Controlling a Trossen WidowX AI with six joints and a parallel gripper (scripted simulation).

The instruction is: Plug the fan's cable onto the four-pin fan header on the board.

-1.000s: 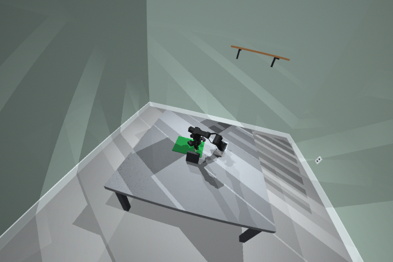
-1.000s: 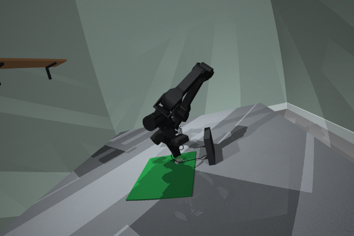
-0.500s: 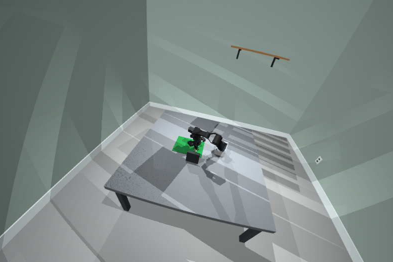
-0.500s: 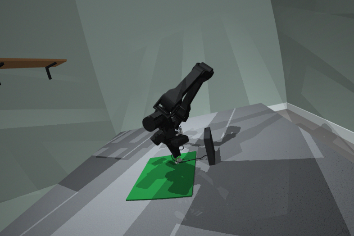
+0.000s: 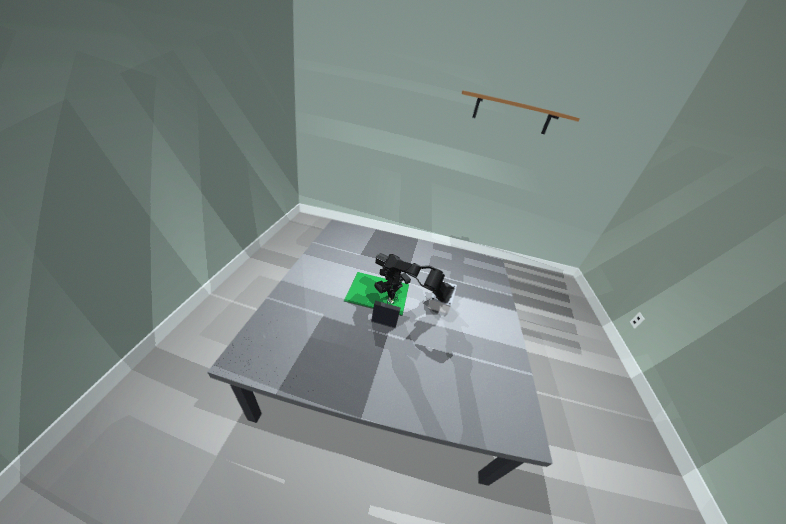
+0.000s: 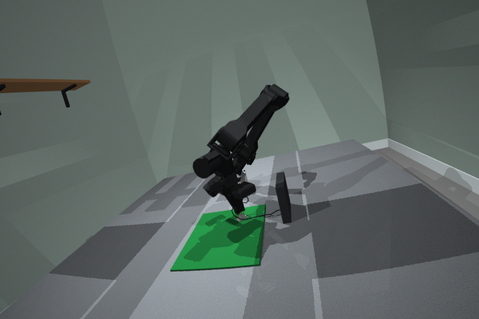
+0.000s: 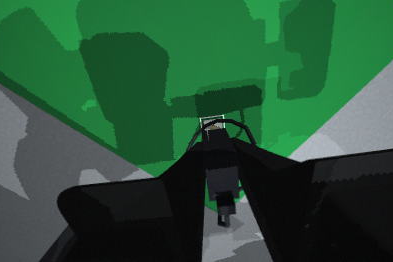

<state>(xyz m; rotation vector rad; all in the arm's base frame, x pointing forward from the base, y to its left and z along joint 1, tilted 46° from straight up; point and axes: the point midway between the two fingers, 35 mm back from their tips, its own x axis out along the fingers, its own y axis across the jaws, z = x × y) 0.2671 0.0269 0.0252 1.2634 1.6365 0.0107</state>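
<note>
Now: gripper tip 10 mm to the right of the black plug, 10 mm below it and 10 mm past it. Round my gripper tip: black fan: 150 mm to the left, 20 mm above; then green board: 70 mm ahead, 60 mm below, 40 mm to the right.
</note>
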